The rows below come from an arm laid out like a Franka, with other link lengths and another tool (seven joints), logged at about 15 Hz.
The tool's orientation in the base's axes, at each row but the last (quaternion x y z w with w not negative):
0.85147 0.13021 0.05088 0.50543
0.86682 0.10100 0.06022 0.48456
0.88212 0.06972 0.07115 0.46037
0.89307 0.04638 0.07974 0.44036
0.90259 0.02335 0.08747 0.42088
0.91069 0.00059 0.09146 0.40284
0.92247 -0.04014 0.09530 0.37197
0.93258 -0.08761 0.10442 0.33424
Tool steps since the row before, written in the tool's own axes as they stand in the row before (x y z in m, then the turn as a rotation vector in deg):
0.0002 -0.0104 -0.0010 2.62 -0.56 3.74
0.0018 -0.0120 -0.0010 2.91 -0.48 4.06
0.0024 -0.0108 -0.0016 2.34 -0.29 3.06
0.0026 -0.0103 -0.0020 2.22 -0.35 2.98
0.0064 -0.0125 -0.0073 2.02 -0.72 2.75
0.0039 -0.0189 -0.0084 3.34 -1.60 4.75
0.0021 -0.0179 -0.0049 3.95 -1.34 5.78
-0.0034 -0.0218 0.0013 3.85 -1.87 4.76
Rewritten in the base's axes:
-0.0018 0.0056 -0.0086 3.24 -2.20 -2.42
0.0001 0.0074 -0.0097 3.59 -2.44 -2.51
0.0014 0.0079 -0.0078 2.86 -1.85 -1.83
0.0021 0.0082 -0.0067 2.72 -1.77 -1.84
0.0054 0.0143 -0.0041 2.50 -1.38 -2.00
0.0038 0.0192 -0.0077 4.19 -2.15 -3.75
0.0039 0.0163 -0.0083 4.90 -3.06 -4.17
0.0020 0.0161 -0.0150 4.79 -1.99 -3.75

